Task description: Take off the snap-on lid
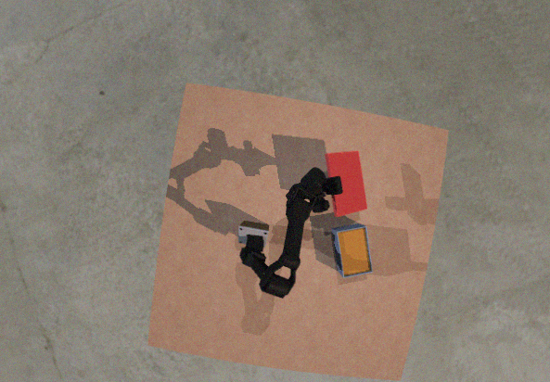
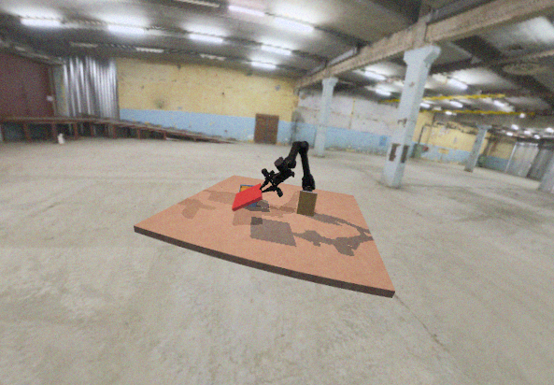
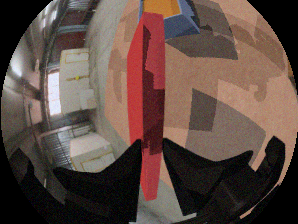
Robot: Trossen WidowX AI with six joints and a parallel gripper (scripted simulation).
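The red lid lies 7 cm ahead of my gripper tip, 4 cm below it and 2 cm to the left of it. The rest, counted from my gripper tip: blue storage box: 28 cm to the right, 15 cm ahead, 14 cm below.
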